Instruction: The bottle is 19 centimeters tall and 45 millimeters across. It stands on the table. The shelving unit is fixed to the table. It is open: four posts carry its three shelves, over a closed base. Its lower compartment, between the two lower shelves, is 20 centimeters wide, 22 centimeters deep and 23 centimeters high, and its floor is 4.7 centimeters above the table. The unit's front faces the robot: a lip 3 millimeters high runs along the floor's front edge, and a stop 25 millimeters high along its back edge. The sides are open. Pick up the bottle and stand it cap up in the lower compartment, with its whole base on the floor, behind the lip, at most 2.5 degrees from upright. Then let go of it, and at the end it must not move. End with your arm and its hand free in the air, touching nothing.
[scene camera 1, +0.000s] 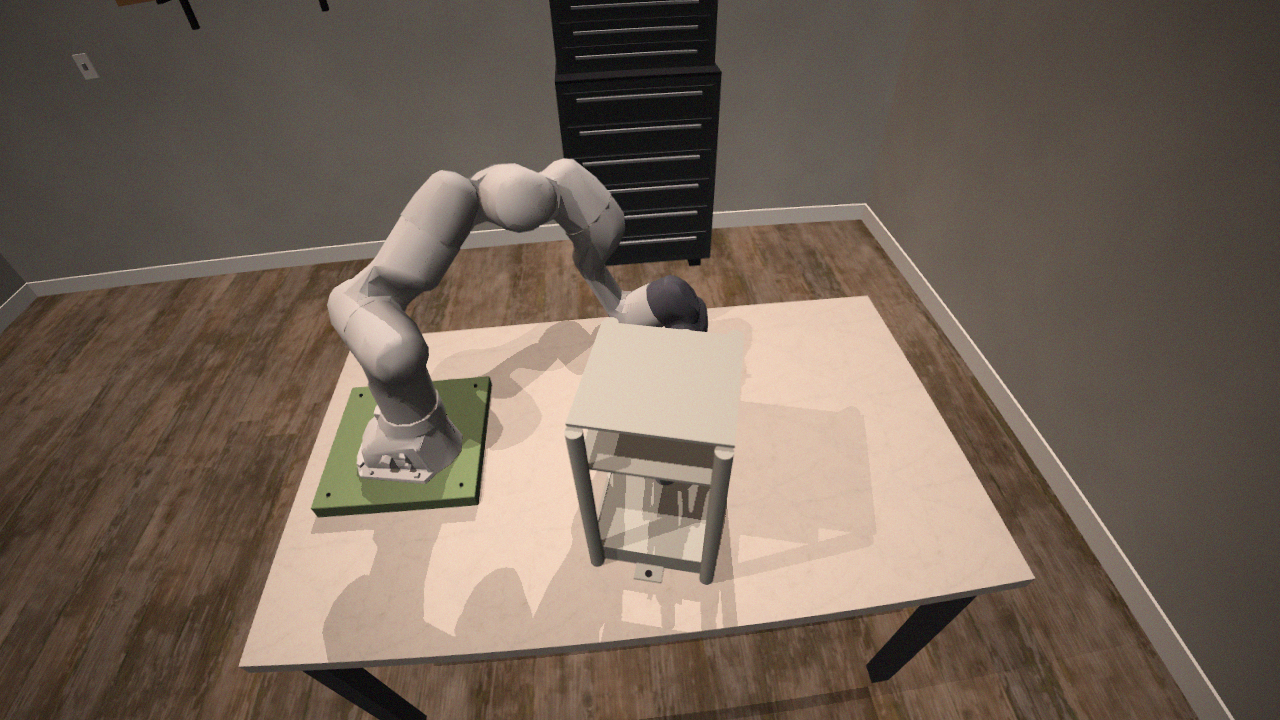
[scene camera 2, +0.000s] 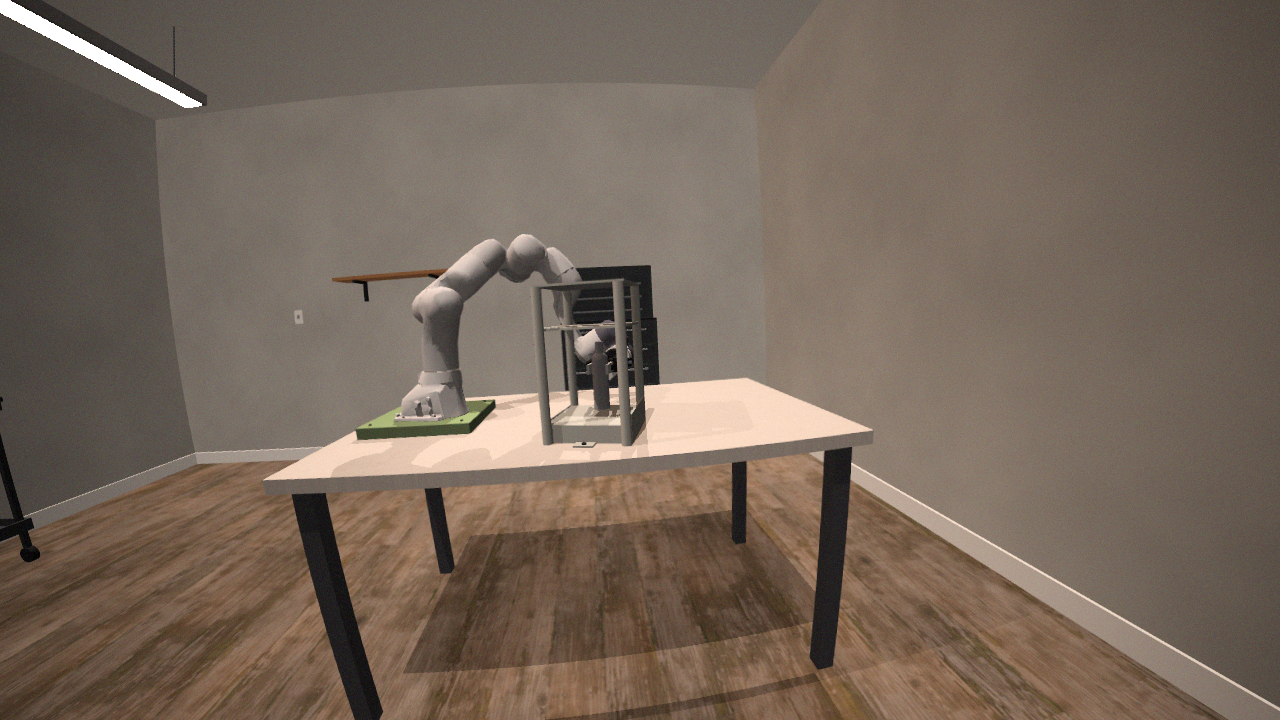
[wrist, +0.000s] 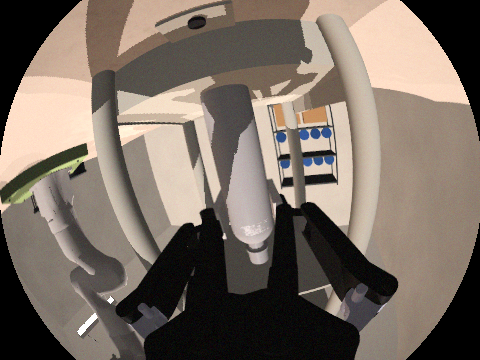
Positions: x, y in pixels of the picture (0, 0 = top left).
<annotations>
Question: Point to a grey bottle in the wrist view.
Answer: At 228, 112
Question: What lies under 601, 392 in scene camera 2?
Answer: A grey bottle.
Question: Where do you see my gripper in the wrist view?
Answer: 248, 194
</annotations>
